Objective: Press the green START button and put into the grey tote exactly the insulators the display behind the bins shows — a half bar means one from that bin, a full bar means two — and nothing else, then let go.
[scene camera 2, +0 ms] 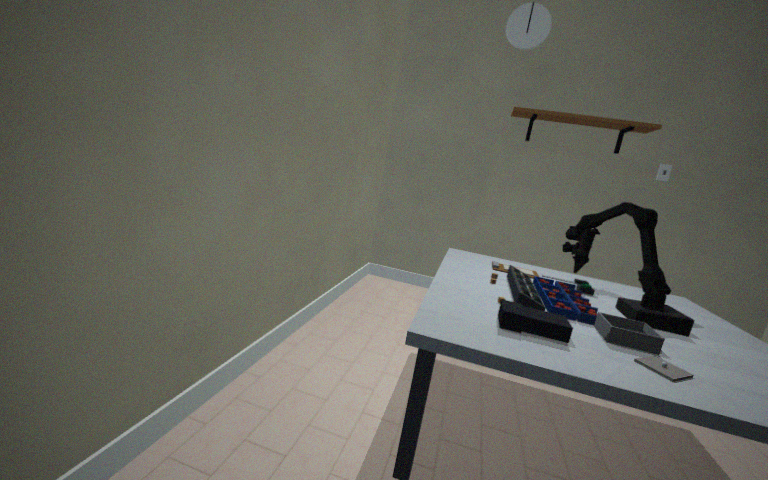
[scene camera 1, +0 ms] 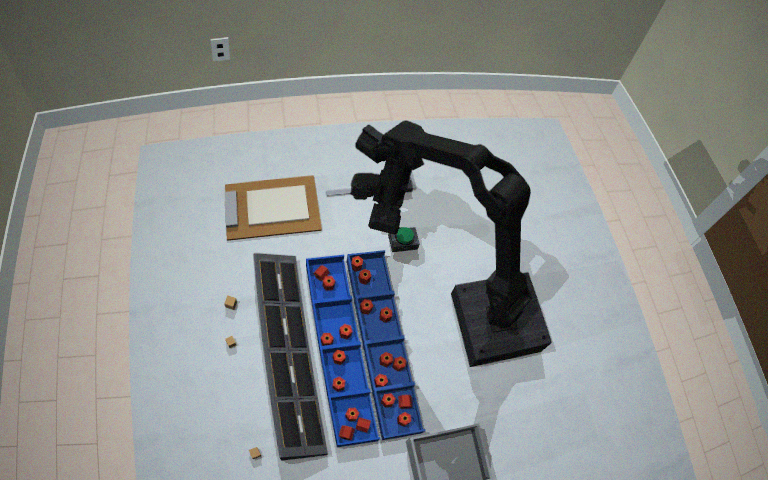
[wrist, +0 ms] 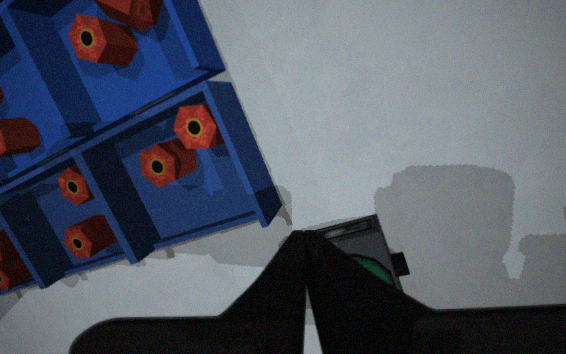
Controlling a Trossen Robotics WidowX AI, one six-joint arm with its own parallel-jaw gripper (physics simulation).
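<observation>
The gripper (scene camera 1: 385, 223) (scene camera 2: 577, 269) (wrist: 304, 233) is shut and empty, raised above the table beside the green START button (scene camera 1: 404, 235) (scene camera 2: 585, 285) (wrist: 372, 270). In the wrist view its right finger partly hides the button. Blue bins (scene camera 1: 334, 313) (scene camera 2: 557, 305) (wrist: 197, 207) stand in two rows and hold red-orange hexagonal insulators (scene camera 1: 338, 356) (wrist: 194, 127) with dark holes. Plain red blocks (scene camera 1: 363, 424) lie in some bins. The display (scene camera 1: 281, 373) (scene camera 2: 525, 287) behind them has dark panels with thin orange outlines; no lit bars show. The grey tote (scene camera 1: 412, 453) (scene camera 2: 628, 337) looks empty where its inside shows.
A brown board with a pale sheet (scene camera 1: 277, 204) lies behind the button area, beside a caliper (scene camera 1: 338, 193). Small wooden cubes (scene camera 1: 230, 302) (scene camera 1: 254, 452) lie beyond the display. A long black box (scene camera 2: 535, 321) and a flat plate (scene camera 2: 662, 367) lie near the tote's end.
</observation>
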